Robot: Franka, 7 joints.
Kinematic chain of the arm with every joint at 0, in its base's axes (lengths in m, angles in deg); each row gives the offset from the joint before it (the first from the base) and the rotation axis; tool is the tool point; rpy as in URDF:
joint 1: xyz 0 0 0.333 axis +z
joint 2: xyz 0 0 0 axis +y
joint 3: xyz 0 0 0.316 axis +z
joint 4: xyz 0.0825 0 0 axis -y
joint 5: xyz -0.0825 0 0.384 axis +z
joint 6: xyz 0 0 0 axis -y
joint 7: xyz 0.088 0 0 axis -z
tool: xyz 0 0 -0.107 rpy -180 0 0
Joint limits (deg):
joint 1: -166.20..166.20
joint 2: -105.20..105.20
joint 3: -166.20..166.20
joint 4: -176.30..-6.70
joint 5: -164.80..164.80
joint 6: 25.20..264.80
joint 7: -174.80..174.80
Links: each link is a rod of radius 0.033 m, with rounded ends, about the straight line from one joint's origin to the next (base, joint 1, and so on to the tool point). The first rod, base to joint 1, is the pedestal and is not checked.
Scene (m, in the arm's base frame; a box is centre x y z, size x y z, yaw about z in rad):
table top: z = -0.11
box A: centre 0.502 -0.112 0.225 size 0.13 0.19 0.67 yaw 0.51
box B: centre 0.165 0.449 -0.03 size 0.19 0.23 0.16 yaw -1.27
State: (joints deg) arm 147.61 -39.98 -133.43 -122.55 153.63 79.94 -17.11
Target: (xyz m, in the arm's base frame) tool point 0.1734 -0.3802 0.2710
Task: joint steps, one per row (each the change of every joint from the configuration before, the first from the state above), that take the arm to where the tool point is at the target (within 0.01 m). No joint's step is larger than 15 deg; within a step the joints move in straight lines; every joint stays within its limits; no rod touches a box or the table.
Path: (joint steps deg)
1: -5.52 -5.68 0.74 -13.44 2.79 0.75 5.13
2: -5.51 -5.67 0.74 -13.43 2.80 0.75 5.12
3: -5.52 -5.68 0.74 -13.44 2.79 0.74 5.13
4: -5.51 -5.68 0.74 -13.44 2.79 0.75 5.12
5: -7.44 14.02 -8.93 3.87 0.00 -3.82 -5.12
6: -7.43 14.02 -8.93 3.88 0.00 -3.81 -5.13
7: -7.44 14.02 -8.94 3.87 0.00 -3.82 -5.12
8: -7.44 14.02 -8.93 3.87 0.00 -3.81 -5.13

